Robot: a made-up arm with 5 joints.
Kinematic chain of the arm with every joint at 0, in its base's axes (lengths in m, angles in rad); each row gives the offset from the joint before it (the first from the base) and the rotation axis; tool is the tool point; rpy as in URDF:
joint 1: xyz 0 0 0.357 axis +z
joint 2: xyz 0 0 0 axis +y
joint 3: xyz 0.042 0 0.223 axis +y
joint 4: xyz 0.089 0 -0.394 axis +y
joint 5: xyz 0.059 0 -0.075 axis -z
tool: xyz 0 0 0 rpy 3.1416 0 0
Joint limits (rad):
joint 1: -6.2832..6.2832
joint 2: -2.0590..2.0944
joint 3: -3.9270..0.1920
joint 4: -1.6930..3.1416
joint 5: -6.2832..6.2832
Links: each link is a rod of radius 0.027 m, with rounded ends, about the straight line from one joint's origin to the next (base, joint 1, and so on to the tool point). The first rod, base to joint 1, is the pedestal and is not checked.
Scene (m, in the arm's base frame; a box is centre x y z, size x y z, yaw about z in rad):
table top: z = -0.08
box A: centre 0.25 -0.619 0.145 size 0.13 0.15 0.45 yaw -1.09
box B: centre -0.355 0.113 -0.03 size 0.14 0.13 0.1 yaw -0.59
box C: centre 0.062 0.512 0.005 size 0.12 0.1 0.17 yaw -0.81
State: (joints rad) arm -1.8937 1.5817 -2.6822 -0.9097 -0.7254
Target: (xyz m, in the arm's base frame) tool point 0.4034 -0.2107 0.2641
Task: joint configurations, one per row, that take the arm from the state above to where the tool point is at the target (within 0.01 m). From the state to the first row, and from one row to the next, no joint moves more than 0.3 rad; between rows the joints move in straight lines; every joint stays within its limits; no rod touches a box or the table.
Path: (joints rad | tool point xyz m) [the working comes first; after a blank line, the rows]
Joints at the target: -0.4813 0.7187 -1.1428 -1.6930 -0.7254
Straight joint move there: touches box A.

1: -1.6504 1.5614 -2.3933 -1.1708 -0.4696 | -0.0491 -0.6160 0.2025
2: -1.4070 1.5411 -2.1043 -1.4319 -0.2137 | 0.0903 -0.5464 0.1207
3: -1.1637 1.5209 -1.8154 -1.6930 0.0421 | 0.1857 -0.4307 0.0593
4: -0.9363 1.2535 -1.5912 -1.6930 -0.2137 | 0.2848 -0.3870 0.1306
5: -0.7088 0.9861 -1.3670 -1.6930 -0.4696 | 0.3610 -0.3095 0.2002
6: -0.4813 0.7187 -1.1428 -1.6930 -0.7254 | 0.4034 -0.2107 0.2641

